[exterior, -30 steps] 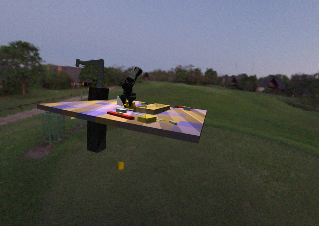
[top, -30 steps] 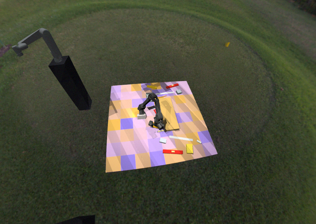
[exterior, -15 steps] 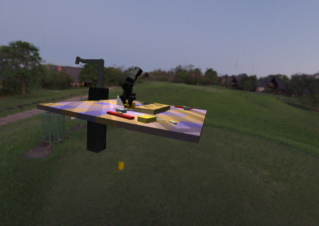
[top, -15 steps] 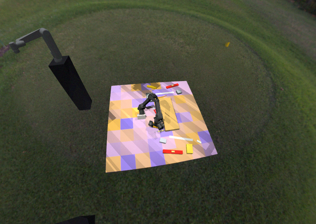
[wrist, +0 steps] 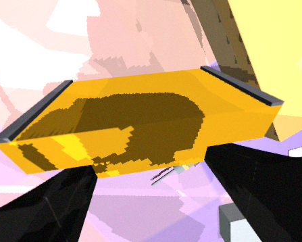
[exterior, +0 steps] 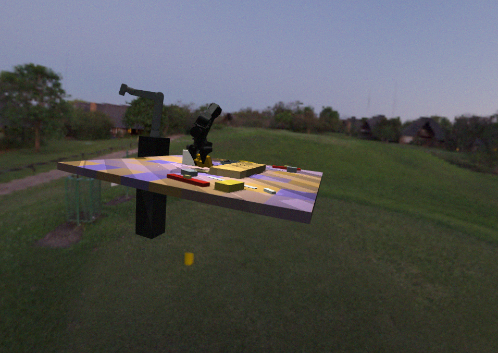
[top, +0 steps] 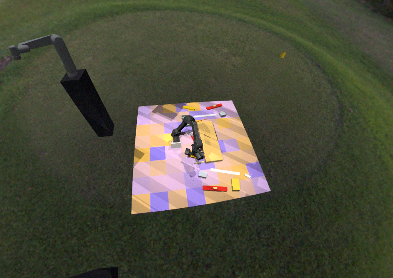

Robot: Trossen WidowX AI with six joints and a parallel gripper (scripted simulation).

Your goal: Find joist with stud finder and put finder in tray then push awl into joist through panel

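Right now the awl is 2 cm ahead of my gripper tip, 6 cm to the right of it and 4 cm below it. The rest, counted from my gripper tip: grey block (5 cm ahead, 19 cm to the right, 3 cm below); then yellow stud finder (1 cm behind, 1 cm to the left); then yellow block (35 cm ahead, 34 cm to the right, 3 cm below).
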